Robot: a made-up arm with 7 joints.
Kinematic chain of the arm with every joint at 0, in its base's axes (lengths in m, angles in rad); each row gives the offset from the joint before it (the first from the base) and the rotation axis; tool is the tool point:
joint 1: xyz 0 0 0.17 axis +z
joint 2: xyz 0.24 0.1 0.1 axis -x
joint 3: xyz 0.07 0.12 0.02 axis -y
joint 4: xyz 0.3 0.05 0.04 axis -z
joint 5: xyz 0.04 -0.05 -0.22 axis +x
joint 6: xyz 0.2 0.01 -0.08 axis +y
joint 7: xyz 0 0 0.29 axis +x
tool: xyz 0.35 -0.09 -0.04
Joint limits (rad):
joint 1: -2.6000..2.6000
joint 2: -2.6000..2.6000
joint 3: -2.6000..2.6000
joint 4: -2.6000..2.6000
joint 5: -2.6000..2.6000
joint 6: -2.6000..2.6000
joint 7: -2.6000..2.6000
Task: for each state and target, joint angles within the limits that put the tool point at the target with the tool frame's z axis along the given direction. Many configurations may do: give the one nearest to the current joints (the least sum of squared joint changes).
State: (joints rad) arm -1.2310 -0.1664 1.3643 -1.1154 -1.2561 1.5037 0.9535
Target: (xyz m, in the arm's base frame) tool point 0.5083 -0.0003 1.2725 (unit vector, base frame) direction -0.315 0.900 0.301
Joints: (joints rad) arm -0.7750 -0.0788 1.8056 -1.0678 -1.3141 1.5473 0.9134
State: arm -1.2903 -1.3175 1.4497 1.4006 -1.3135 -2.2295 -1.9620
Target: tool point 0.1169 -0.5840 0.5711 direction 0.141 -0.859 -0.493
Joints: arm -0.9344 -2.0527 1.4140 1.3565 -1.1266 -2.1779 -2.0718
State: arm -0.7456 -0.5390 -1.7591 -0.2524 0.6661 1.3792 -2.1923
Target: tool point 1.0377 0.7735 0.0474 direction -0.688 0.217 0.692
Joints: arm -0.5046 -0.8846 -1.0510 -0.4616 0.1003 0.9166 -2.3244
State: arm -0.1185 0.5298 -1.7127 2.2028 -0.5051 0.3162 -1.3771
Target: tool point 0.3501 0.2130 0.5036 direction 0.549 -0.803 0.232
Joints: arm 0.0585 0.7569 -1.2128 2.5930 -0.3351 -0.1179 -0.8973
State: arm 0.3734 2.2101 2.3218 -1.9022 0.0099 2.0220 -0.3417
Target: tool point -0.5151 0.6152 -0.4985 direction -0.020 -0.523 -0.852
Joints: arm 0.6807 1.6437 2.5652 -1.1676 0.0342 1.0782 -0.2635
